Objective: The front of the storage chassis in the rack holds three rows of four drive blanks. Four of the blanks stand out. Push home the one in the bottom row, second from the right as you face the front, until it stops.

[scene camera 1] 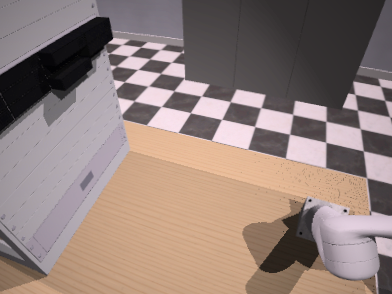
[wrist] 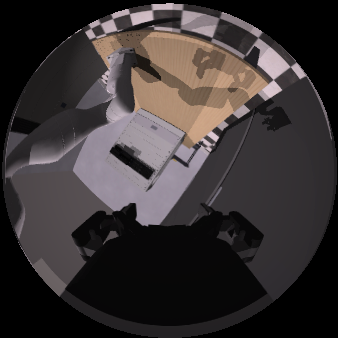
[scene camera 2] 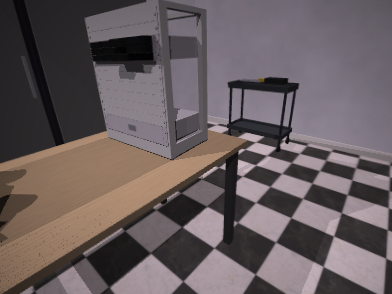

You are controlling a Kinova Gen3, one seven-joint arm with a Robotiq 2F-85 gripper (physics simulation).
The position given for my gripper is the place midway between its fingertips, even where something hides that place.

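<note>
My gripper is visible at (wrist: 166, 210). A grey rack is visible at (scene camera 1: 70, 138) and (wrist: 158, 140).
</note>
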